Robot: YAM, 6 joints.
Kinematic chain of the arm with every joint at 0, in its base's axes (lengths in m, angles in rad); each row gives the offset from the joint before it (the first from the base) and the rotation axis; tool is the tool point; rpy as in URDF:
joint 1: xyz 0 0 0.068 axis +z
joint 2: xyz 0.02 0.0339 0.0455 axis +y
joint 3: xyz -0.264 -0.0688 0 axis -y
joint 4: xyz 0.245 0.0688 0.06 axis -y
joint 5: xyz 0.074 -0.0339 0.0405 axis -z
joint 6: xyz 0.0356 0 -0.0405 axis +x
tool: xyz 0 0 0 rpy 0 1.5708 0
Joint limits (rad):
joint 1: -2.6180..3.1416
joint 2: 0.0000..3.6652
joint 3: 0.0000..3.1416
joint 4: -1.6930..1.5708
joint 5: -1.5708..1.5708
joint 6: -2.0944..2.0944
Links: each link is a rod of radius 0.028 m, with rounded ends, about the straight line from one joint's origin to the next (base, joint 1, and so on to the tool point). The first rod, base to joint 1, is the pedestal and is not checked.
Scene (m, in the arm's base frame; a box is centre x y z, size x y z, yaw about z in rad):
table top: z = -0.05
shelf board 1: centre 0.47 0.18 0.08 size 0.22 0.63 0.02 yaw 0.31
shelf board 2: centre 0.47 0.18 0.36 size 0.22 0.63 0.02 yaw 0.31
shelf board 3: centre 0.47 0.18 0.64 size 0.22 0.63 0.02 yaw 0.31
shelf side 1: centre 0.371 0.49 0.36 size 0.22 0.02 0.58 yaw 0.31
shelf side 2: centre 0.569 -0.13 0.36 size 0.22 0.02 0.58 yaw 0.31
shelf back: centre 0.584 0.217 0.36 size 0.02 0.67 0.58 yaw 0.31
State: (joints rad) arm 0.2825 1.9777 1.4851 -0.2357 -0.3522 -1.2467
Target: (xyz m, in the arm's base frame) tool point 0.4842 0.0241 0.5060
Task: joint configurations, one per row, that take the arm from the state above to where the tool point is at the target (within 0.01 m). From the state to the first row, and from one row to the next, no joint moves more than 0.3 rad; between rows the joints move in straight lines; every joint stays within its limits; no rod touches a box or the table.
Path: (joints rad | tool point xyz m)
1: 0.2751 1.7515 1.2575 -0.3871 -0.3619 -1.2467 | 0.3622 0.1153 0.2271
2: 0.2677 1.5253 1.0299 -0.5386 -0.3717 -1.2467 | 0.2925 0.0936 0.2214
3: 0.1296 1.4860 1.2599 -0.4647 -0.3277 -1.2467 | 0.3286 0.0544 0.3115
4: -0.0084 1.4466 1.4899 -0.3908 -0.2837 -1.2467 | 0.3313 0.0072 0.4092
5: -0.1465 1.4072 1.7199 -0.3169 -0.2396 -1.2467 | 0.2983 -0.0355 0.5060
6: -0.0865 1.6618 1.9669 -0.1584 -0.2340 -1.2467 | 0.3665 -0.0235 0.5231
7: -0.0265 1.9165 2.2139 0.0001 -0.2283 -1.2467 | 0.4301 -0.0033 0.5229
8: 0.0335 2.1711 2.4609 0.1586 -0.2227 -1.2467 | 0.4842 0.0241 0.5060

